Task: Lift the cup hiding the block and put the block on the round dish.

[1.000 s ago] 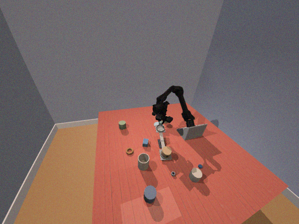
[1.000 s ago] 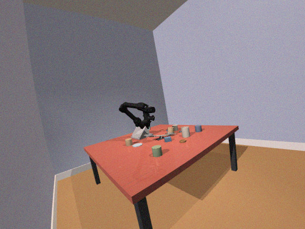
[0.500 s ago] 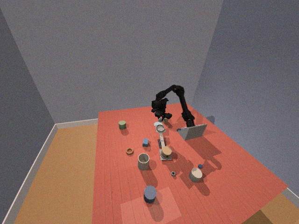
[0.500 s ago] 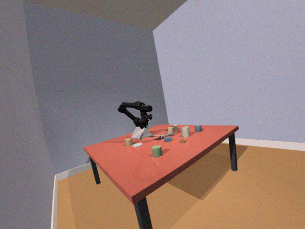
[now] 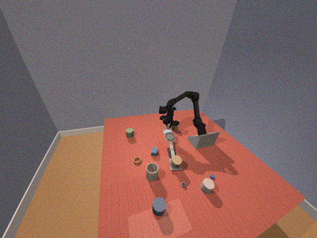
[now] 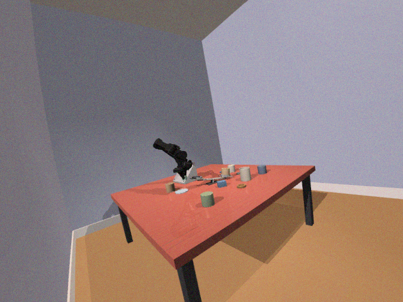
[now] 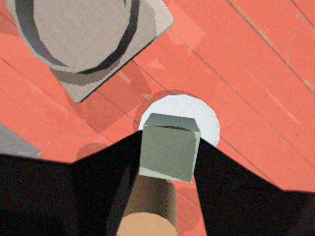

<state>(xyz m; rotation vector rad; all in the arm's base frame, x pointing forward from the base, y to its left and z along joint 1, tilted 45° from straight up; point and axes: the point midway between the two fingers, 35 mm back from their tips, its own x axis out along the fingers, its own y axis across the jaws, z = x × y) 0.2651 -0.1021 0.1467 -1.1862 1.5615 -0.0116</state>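
Now: the round dish 2 cm behind my gripper tip, 4 cm to the right of it and 9 cm below it. From my gripper tip the other things lie so: tan cup: 11 cm behind, 10 cm to the right, 6 cm below; then pale green block: 1 cm above; then green cylinder: 35 cm ahead, 4 cm to the right, 6 cm below.
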